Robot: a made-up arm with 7 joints.
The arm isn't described. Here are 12 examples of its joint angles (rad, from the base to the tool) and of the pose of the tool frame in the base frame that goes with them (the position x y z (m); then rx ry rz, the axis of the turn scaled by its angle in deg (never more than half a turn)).
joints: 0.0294 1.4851 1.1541 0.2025 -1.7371 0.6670 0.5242
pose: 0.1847 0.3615 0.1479 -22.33 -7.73 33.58
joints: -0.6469 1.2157 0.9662 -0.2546 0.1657 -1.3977 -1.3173
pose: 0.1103 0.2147 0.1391 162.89 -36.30 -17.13
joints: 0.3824 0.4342 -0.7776 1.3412 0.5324 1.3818 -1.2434
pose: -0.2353 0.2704 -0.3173 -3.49 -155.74 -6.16
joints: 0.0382 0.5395 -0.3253 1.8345 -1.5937 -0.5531 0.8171
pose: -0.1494 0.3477 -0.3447 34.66 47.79 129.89
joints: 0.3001 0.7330 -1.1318 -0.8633 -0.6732 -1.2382 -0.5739
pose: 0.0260 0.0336 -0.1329 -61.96 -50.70 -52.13
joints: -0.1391 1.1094 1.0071 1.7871 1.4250 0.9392 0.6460
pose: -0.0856 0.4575 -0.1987 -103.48 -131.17 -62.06
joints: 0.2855 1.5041 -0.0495 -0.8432 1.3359 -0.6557 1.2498
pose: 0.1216 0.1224 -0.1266 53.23 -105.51 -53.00
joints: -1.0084 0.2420 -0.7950 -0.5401 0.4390 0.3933 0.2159
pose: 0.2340 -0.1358 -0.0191 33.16 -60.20 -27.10
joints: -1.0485 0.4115 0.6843 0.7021 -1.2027 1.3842 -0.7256
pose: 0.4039 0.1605 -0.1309 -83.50 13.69 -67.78
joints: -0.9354 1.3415 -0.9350 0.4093 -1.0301 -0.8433 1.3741
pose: 0.3483 0.2502 -0.0527 1.05 -41.06 59.14
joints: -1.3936 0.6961 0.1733 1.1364 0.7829 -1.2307 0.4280
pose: 0.4340 0.1742 0.0167 51.54 -72.13 2.37
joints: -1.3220 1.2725 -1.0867 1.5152 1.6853 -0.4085 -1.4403
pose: 0.2853 0.4531 -0.0336 -56.11 -149.81 31.23
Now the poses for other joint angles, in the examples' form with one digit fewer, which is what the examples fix.
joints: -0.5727 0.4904 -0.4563 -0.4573 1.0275 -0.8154 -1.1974
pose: 0.219 -0.037 -0.112 128.1 -41.3 -86.5
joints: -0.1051 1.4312 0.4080 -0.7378 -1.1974 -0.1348 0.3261
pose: 0.206 0.134 0.060 9.8 -33.5 -20.9
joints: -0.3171 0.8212 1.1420 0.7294 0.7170 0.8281 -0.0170
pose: 0.080 0.473 -0.180 21.8 68.9 82.2
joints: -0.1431 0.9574 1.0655 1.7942 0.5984 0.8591 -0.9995
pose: -0.092 0.388 -0.298 -63.5 100.4 31.7
